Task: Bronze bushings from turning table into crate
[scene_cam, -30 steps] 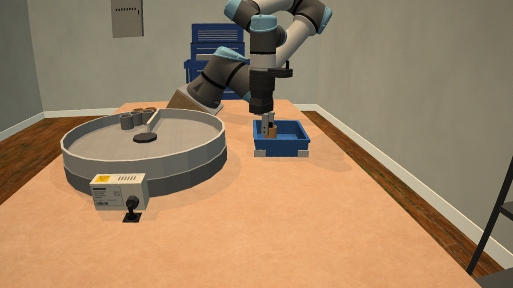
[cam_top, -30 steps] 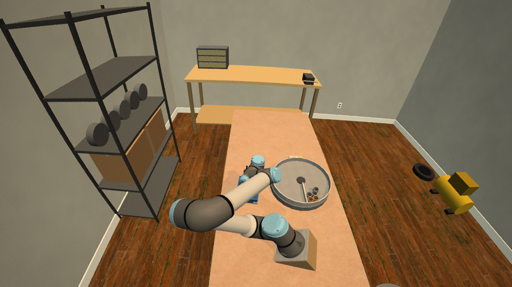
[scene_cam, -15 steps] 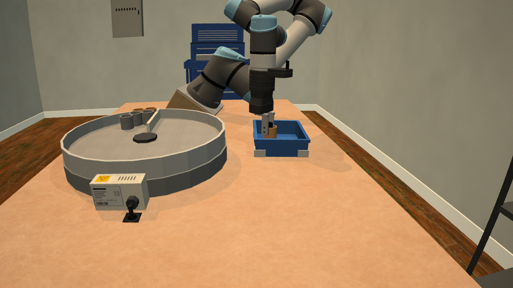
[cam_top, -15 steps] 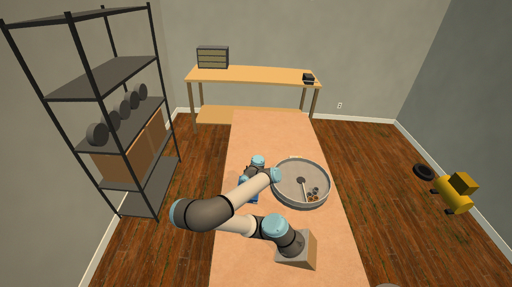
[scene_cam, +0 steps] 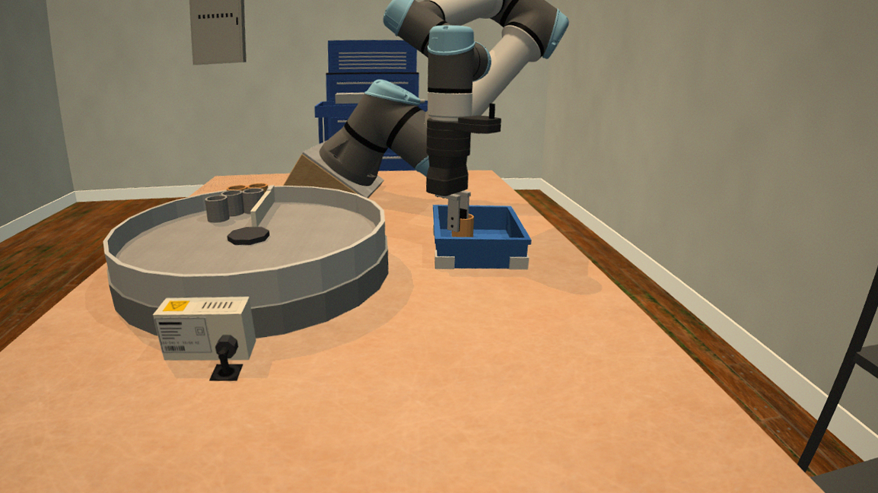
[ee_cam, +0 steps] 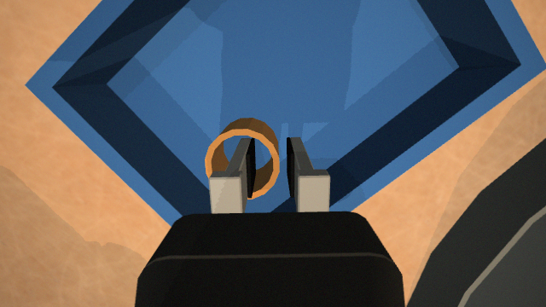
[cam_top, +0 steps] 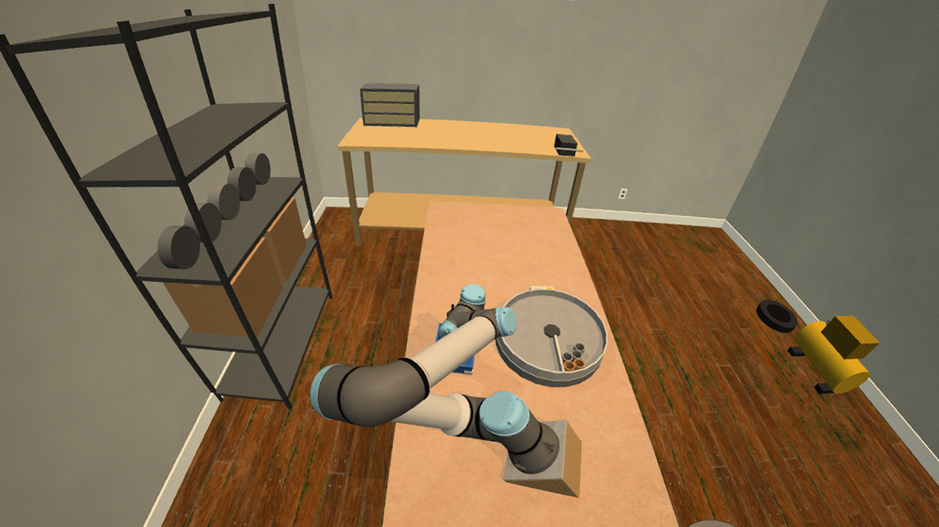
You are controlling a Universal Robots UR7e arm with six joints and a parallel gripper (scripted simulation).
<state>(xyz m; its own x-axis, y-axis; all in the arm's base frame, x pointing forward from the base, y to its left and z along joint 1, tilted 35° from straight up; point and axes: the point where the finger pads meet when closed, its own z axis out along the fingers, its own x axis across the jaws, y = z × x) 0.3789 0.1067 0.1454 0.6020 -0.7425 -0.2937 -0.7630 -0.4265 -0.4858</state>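
My hand is 4 cm short of the blue crate, 2 cm to the right of it and 2 cm above it. From my hand the other things lie so: turning table (6 cm ahead, 35 cm to the right, 1 cm above).
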